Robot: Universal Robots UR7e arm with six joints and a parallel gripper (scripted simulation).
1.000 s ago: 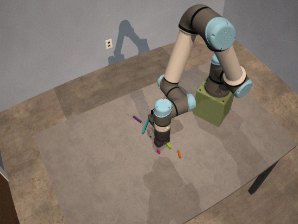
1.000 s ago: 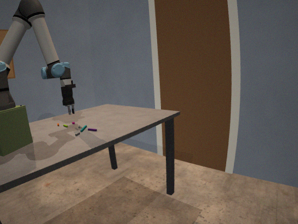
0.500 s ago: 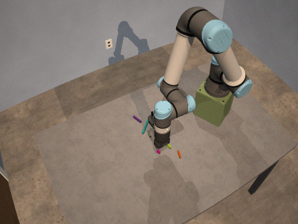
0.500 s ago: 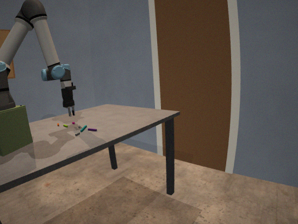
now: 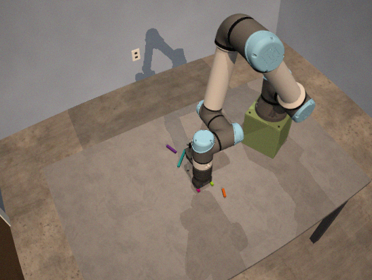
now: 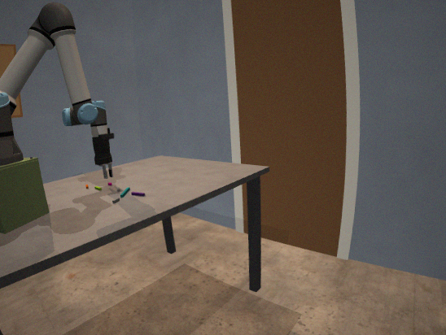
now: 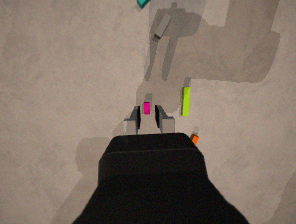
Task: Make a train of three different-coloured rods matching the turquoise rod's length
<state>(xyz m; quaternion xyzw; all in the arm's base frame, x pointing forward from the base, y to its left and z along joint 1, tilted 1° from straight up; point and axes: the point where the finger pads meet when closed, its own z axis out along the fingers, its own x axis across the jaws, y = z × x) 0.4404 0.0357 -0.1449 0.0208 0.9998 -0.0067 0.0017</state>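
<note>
My gripper is now 5 cm above the magenta rod. Round my hand: turquoise rod (18 cm to the right, 5 cm below, 4 cm behind); orange rod (8 cm to the left, 8 cm behind, 5 cm below); lime rod (7 cm behind, 5 cm below, 1 cm to the right).
</note>
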